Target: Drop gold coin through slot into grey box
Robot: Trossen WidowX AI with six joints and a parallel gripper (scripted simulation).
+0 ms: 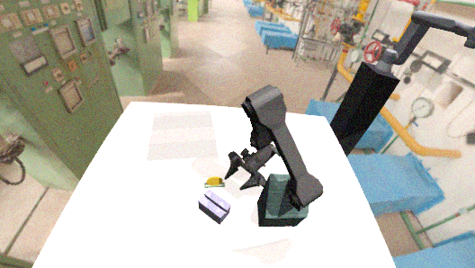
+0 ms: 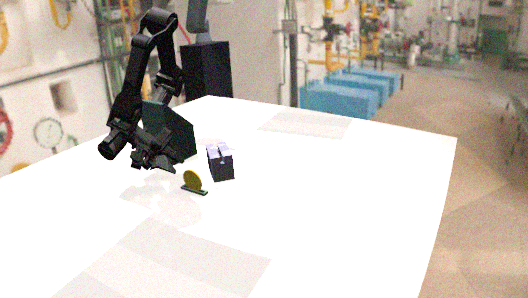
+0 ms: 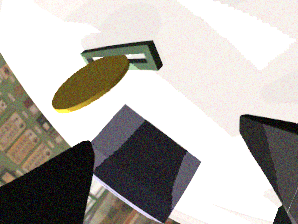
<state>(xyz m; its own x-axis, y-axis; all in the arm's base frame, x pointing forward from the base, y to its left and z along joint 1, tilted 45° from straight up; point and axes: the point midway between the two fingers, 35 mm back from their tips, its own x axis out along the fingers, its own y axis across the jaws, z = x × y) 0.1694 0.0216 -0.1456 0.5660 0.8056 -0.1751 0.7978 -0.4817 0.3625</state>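
The gold coin is 70 mm ahead of my gripper tip, 10 mm to the right of it and 10 mm below it.
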